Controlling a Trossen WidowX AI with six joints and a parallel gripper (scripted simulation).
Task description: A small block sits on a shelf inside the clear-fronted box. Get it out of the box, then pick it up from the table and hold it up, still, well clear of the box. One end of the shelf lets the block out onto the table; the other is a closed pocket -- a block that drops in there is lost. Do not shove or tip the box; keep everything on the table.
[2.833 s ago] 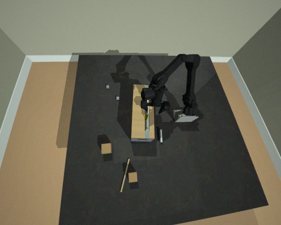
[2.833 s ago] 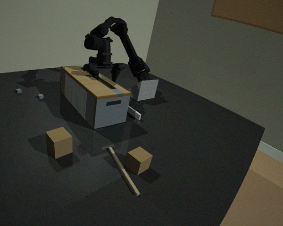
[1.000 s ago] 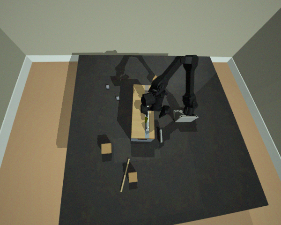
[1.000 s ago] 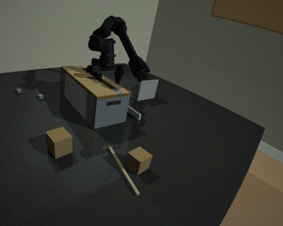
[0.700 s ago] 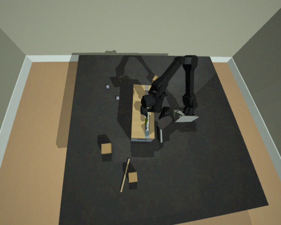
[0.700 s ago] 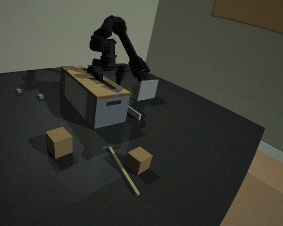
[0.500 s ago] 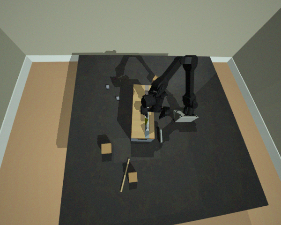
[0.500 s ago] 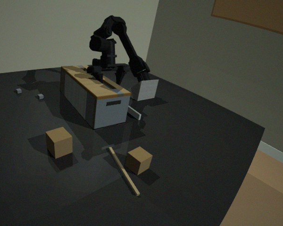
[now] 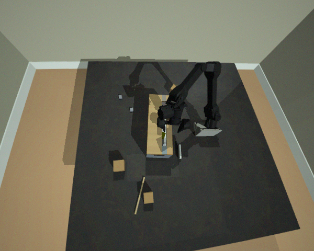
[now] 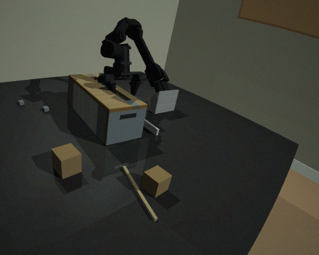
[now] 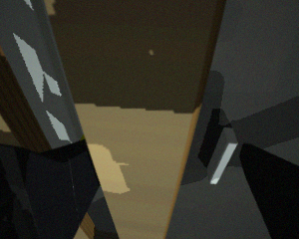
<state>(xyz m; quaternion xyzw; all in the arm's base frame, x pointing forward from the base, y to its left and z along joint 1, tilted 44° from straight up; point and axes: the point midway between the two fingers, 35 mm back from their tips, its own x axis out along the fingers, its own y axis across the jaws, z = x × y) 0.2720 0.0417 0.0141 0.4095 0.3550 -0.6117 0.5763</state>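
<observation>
Now: gripper tip 6 cm short of the yellow-green block and 2 cm to the right of it. Also, from my gripper tip: thin wooden stick 20 cm ahead, 34 cm to the left, 8 cm below; tan cube 8 cm behind, 36 cm to the right, 6 cm below; long box 3 cm ahead, 5 cm to the right, 2 cm below.
</observation>
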